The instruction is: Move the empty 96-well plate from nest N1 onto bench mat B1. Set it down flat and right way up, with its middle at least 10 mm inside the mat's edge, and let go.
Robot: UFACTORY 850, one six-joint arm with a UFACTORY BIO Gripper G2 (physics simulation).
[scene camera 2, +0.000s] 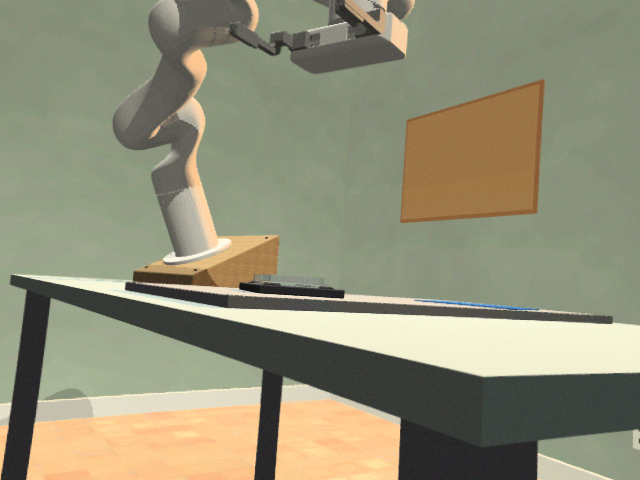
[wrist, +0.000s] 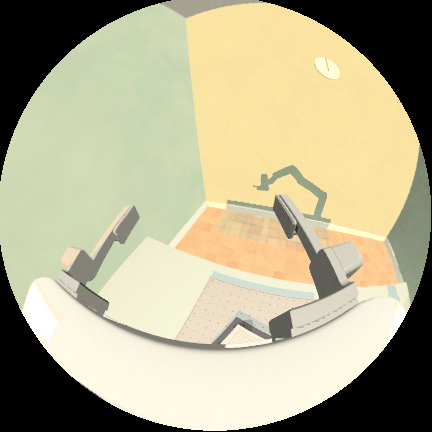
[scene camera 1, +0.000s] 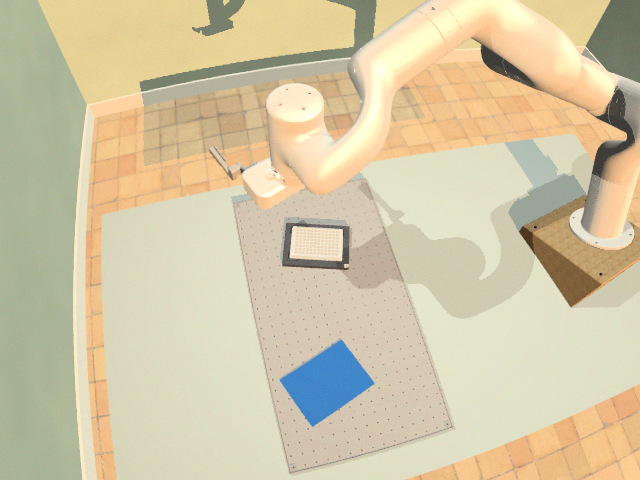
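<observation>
The pale 96-well plate (scene camera 1: 316, 243) (scene camera 2: 289, 280) (wrist: 246, 336) lies flat in the dark nest (scene camera 1: 286, 255) (scene camera 2: 294, 290) at the far part of the perforated board. The nest and plate are partly cut off by the gripper body in the wrist view. The blue bench mat (scene camera 1: 326, 382) (scene camera 2: 475, 304) lies flat at the near end of the board and does not show in the wrist view. My gripper (scene camera 2: 288, 16) (wrist: 206, 220) is open and empty, high above the board and clear of the plate. Its fingers point sideways rather than down; one finger is hidden in scene camera 1.
The perforated board (scene camera 1: 336, 315) (scene camera 2: 387, 303) (wrist: 205, 310) lies on the pale table (scene camera 1: 170, 310) (scene camera 2: 413, 346) (wrist: 145, 270). A wooden wedge (scene camera 1: 558, 268) (scene camera 2: 242, 263) carries the arm's base at the right in scene camera 1. The arm reaches over the table's far side.
</observation>
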